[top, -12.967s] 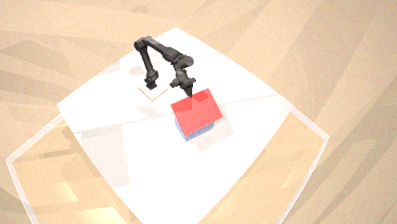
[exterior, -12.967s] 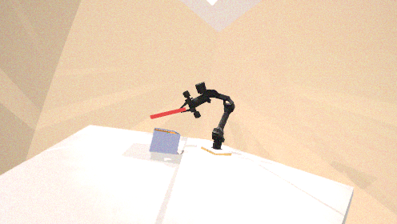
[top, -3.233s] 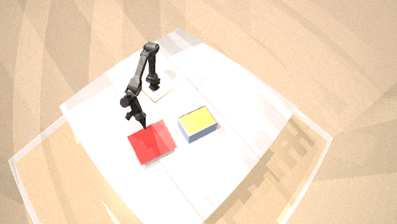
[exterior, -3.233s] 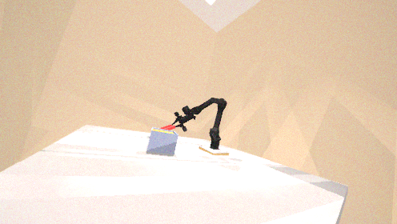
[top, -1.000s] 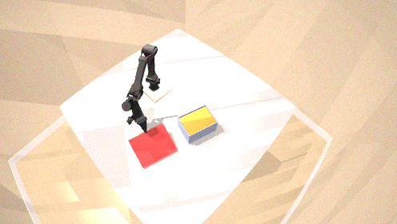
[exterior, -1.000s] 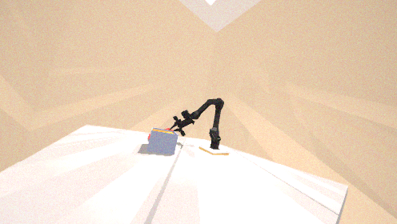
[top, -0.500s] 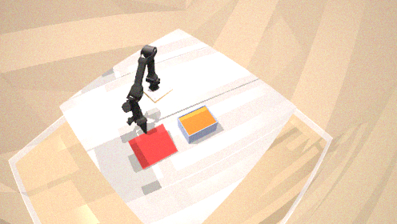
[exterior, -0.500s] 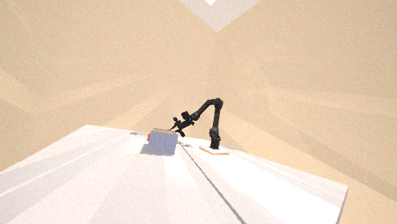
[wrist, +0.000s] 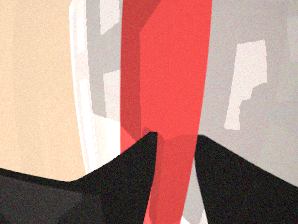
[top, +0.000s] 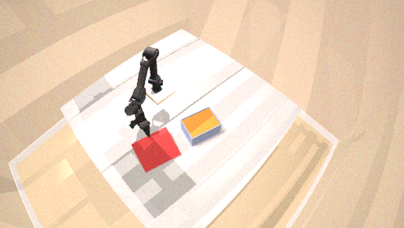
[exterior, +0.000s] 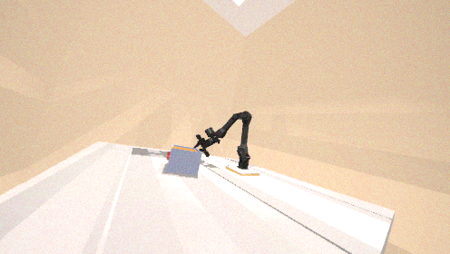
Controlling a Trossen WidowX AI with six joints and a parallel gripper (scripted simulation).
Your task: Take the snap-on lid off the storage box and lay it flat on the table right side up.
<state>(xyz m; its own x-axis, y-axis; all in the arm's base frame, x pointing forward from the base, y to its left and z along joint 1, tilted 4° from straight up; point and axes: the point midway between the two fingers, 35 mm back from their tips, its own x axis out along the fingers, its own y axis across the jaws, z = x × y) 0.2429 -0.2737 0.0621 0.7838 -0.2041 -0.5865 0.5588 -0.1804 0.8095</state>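
Right now my gripper tip is 80 mm short of the red lid, 20 mm to the left of it and 20 mm above it. From my gripper tip the other things lie so: storage box 150 mm ahead, 270 mm to the left, 10 mm below.
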